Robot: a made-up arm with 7 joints.
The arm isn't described. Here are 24 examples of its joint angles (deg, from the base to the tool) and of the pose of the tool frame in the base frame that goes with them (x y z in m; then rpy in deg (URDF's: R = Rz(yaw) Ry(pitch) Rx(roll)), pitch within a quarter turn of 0, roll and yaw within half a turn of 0).
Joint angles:
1: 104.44 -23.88 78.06 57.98 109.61 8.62 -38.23
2: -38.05 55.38 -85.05 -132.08 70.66 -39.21 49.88
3: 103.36 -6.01 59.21 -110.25 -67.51 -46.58 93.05
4: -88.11 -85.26 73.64 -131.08 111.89 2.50 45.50
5: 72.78 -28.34 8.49 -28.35 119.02 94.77 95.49
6: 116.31 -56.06 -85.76 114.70 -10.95 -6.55 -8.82
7: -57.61 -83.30 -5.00 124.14 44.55 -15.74 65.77
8: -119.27 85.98 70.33 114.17 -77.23 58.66 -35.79
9: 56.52 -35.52 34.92 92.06 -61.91 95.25 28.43
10: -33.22 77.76 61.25 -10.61 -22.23 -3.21 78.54
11: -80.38 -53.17 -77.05 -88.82 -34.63 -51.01 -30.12
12: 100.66 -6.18 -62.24 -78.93 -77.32 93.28 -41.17
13: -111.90 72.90 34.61 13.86 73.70 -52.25 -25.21
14: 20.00 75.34 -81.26 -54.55 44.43 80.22 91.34
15: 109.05 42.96 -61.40 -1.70 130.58 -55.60 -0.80
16: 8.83 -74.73 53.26 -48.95 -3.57 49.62 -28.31
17: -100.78 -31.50 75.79 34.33 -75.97 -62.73 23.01
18: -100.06 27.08 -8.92 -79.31 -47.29 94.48 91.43
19: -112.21 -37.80 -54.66 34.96 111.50 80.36 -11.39
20: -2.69 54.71 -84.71 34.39 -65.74 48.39 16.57
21: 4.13 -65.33 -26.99 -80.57 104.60 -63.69 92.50
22: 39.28 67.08 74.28 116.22 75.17 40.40 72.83
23: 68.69 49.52 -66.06 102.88 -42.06 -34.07 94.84
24: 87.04 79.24 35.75 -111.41 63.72 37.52 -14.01
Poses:
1: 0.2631 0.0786 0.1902 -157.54 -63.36 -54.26
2: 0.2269 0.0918 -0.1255 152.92 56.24 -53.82
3: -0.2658 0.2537 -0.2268 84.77 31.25 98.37
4: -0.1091 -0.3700 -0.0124 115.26 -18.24 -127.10
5: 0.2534 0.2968 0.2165 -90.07 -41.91 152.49
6: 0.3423 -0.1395 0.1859 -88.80 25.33 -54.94
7: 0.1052 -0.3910 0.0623 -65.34 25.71 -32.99
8: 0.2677 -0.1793 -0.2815 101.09 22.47 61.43
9: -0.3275 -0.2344 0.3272 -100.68 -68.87 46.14
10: -0.2429 -0.2625 0.2132 124.83 -7.31 154.95
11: -0.3523 -0.0914 -0.0238 -89.55 52.67 124.44
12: -0.3465 0.1692 0.2817 -105.46 39.58 73.96
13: -0.1208 0.2408 0.1939 42.28 16.62 166.04
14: 0.3162 0.2143 0.0142 46.87 48.81 -123.44
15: 0.3552 0.1157 0.1756 -80.14 21.62 -41.62
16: 0.1893 0.0646 -0.0802 94.29 -27.05 61.03
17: -0.3609 0.2104 -0.0066 149.30 -44.53 120.57
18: -0.1364 -0.4168 0.1646 -160.67 -59.91 75.64
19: 0.2043 -0.2759 0.0867 -163.57 4.33 -144.43
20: -0.1784 0.2246 0.5001 -129.76 0.30 76.81
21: 0.0943 -0.0402 0.5329 -107.86 -49.85 114.33
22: 0.2344 -0.2162 0.0242 75.72 -9.94 -127.27
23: -0.4174 -0.0576 0.0715 169.80 49.02 168.84
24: 0.1017 -0.1742 -0.0286 68.23 -6.35 -29.42
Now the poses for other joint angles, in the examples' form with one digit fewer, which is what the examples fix.
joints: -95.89 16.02 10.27 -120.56 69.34 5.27 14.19
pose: 0.345 0.000 0.150 -132.1 16.2 -26.7
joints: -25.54 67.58 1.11 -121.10 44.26 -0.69 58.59
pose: 0.285 0.206 0.052 142.3 30.1 -4.8
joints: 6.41 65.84 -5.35 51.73 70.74 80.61 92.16
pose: -0.044 -0.074 -0.161 17.4 3.0 41.3
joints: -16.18 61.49 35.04 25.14 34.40 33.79 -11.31
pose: -0.148 -0.175 -0.086 155.5 22.0 129.0
